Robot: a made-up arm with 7 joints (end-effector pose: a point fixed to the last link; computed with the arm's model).
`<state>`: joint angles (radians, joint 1 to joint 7).
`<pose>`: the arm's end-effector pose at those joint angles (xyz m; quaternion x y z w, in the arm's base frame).
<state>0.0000 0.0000 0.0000 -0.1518 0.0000 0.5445 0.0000</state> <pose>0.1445 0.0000 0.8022 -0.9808 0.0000 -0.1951 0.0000</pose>
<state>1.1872 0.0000 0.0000 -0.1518 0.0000 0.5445 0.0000</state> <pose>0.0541 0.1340 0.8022 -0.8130 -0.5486 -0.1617 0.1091</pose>
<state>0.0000 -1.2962 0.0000 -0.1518 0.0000 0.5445 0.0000</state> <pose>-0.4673 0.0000 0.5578 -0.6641 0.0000 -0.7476 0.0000</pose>
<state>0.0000 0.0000 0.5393 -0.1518 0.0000 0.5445 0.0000</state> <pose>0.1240 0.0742 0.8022 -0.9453 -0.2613 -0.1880 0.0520</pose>
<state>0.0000 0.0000 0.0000 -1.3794 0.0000 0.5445 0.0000</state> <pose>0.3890 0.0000 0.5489 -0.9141 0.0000 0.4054 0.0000</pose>
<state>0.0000 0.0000 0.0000 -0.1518 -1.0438 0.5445 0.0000</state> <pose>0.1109 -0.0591 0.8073 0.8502 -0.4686 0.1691 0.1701</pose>
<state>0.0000 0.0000 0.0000 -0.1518 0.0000 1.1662 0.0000</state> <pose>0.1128 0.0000 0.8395 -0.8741 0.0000 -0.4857 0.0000</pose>
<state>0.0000 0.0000 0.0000 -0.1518 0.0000 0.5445 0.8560</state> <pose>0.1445 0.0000 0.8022 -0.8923 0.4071 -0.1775 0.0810</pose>
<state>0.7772 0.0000 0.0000 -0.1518 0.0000 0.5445 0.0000</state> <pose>0.1030 0.1013 0.8022 -0.9077 -0.3716 -0.1805 0.0739</pose>
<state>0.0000 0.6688 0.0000 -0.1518 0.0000 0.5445 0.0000</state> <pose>0.4396 0.0000 0.5992 -0.9905 0.0000 0.1376 0.0000</pose>
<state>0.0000 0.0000 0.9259 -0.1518 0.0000 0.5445 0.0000</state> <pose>0.0869 0.1155 0.8022 -0.8775 -0.4380 -0.1746 0.0871</pose>
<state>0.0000 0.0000 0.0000 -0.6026 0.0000 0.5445 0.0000</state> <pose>0.2695 0.0000 0.7472 -0.9996 0.0000 0.0290 0.0000</pose>
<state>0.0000 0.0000 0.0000 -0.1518 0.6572 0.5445 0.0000</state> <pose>0.1304 0.0418 0.8044 -0.9283 -0.3034 -0.1847 0.1101</pose>
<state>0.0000 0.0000 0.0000 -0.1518 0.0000 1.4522 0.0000</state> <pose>0.0919 0.0000 0.8487 -0.7960 0.0000 -0.6053 0.0000</pose>
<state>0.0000 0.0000 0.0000 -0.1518 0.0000 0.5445 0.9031</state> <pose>0.1445 0.0000 0.8022 -0.8825 0.4280 -0.1755 0.0851</pose>
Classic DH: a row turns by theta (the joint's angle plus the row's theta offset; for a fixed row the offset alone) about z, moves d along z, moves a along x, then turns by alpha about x. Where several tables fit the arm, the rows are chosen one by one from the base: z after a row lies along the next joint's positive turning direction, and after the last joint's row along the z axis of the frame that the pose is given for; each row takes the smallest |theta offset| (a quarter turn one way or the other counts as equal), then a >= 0, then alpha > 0; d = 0 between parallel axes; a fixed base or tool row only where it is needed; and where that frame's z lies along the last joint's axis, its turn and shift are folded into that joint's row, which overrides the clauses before.
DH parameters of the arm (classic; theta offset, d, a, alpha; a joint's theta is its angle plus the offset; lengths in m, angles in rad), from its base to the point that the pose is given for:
joint 1: 0 0.276 0 -1.5708
joint 2: 0 0 0 1.5708
joint 3: 0 0.226 0.087 1.5708
joint 4: 0 0 -0.057 -1.5708
joint 5: 0 0.264 0 1.5708
joint 6: 0 0 0.08 1.5708
joint 7: 0 0 0 0

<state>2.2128 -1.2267 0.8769 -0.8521 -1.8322 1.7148 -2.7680</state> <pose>0.0430 -0.4670 0.6206 0.0527 0.3479 0.6303 0.6921</pose>
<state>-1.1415 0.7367 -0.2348 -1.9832 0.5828 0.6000 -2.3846</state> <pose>0.0965 -0.3333 0.1048 -0.4713 -0.1755 -0.4674 0.7271</pose>
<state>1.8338 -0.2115 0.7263 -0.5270 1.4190 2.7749 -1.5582</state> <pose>-0.0768 0.0500 0.8157 0.1908 -0.2582 -0.3216 0.8908</pose>
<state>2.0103 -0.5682 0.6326 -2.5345 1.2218 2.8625 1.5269</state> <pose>-0.2164 0.1544 0.4698 -0.8892 -0.0603 0.3861 0.2378</pose>
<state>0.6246 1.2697 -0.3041 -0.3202 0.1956 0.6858 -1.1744</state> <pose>0.4764 0.2876 0.2551 -0.6086 -0.6654 0.4215 0.0957</pose>
